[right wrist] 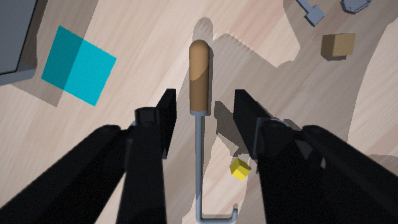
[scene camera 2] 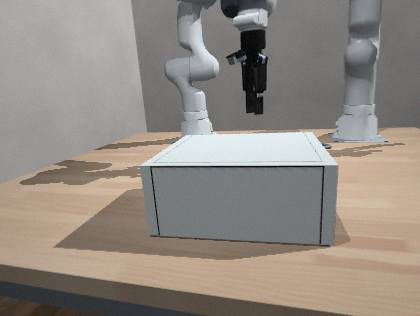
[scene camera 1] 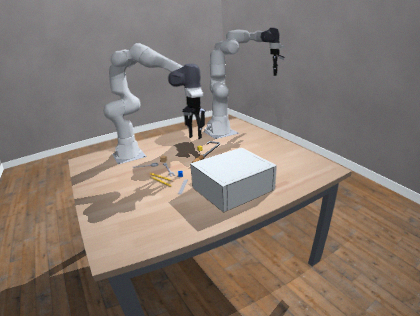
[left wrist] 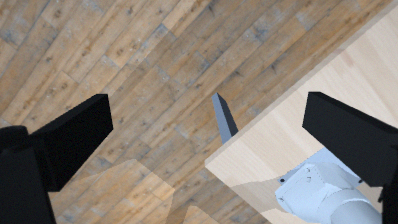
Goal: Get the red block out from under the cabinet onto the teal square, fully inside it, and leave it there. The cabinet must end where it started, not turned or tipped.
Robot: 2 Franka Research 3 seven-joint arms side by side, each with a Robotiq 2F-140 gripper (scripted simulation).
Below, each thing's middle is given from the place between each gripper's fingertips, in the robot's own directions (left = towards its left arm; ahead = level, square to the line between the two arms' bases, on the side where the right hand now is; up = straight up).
I see my right gripper 170 mm short of the teal square [right wrist: 74, 65], 100 mm to the right of it and 190 mm above it. Round my right hand: brown block [right wrist: 335, 44]: 140 mm behind, 160 mm to the right, 170 mm below.
I see my left gripper 54 cm short of the teal square, 84 cm to the left of it and 41 cm above it. From my left hand the other things lie so: brown block (23 cm ahead, 110 cm to the right, 40 cm below).
